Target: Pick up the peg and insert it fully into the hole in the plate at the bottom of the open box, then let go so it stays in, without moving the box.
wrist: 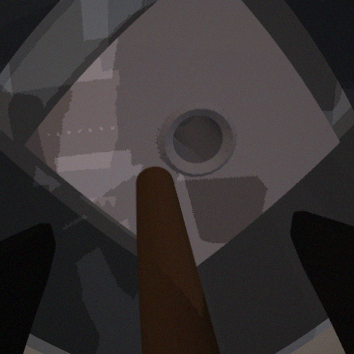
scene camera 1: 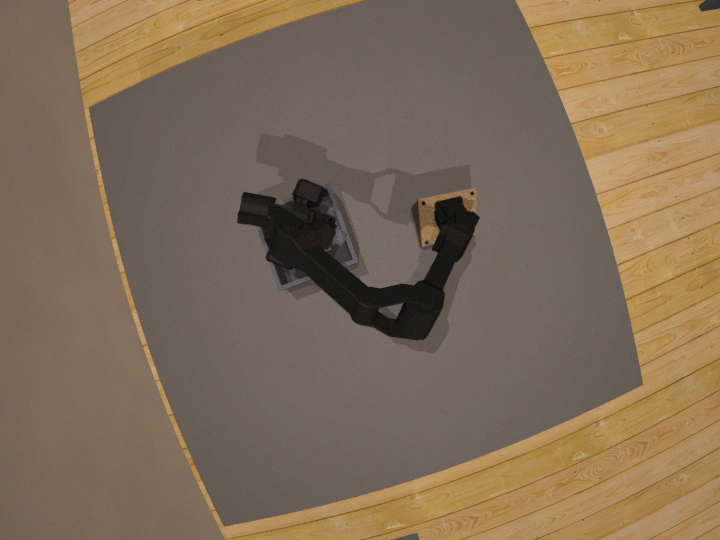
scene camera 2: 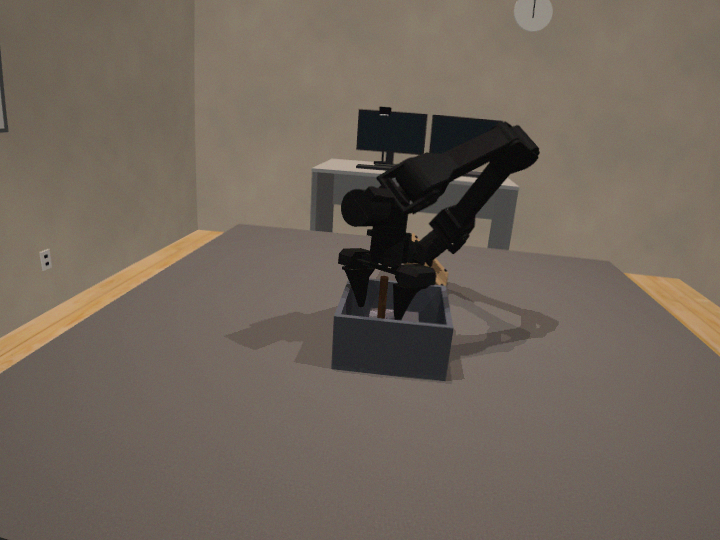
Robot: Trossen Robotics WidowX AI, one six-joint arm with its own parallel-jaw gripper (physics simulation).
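Where they show: gripper, fingertip midpoint: (wrist: 173, 231) (scene camera 2: 378, 313); arm's base at its link origin: (scene camera 1: 449, 210).
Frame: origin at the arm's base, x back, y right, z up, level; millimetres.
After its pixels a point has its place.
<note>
The brown peg (scene camera 2: 383, 296) @[x -343, y 44, z 15 mm] (wrist: 167, 250) @[x -330, y 42, z 16 mm] stands close to upright inside the open box, its top above the front rim. In the wrist view its far end is beside the raised ring around the hole (wrist: 197, 139), outside the hole. The pale plate (wrist: 280, 125) @[x -348, y -5, z -32 mm] (scene camera 2: 410, 316) @[x -307, y -4, z -32 mm] lies at the bottom of the grey-blue box (scene camera 1: 293, 284) @[x -382, y -73, z 8 mm] (scene camera 2: 391, 348) @[x -427, y 14, z -39 mm]. My gripper (scene camera 2: 380, 312) @[x -348, y 50, z -17 mm] (wrist: 173, 231) @[x -348, y 50, z -17 mm] is open, with one finger on each side of the peg, apart from it, and the fingertips down inside the box. In scene camera 1 the arm hides the peg and fingers.
The box walls stand around the fingers. The arm's base is on a wooden board (scene camera 1: 430, 223) @[x -47, y -17, z -18 mm] to the right of the box in scene camera 1. A desk (scene camera 2: 325, 166) with two monitors stands beyond the grey mat (scene camera 1: 407, 418) @[x -210, y -482, z -90 mm].
</note>
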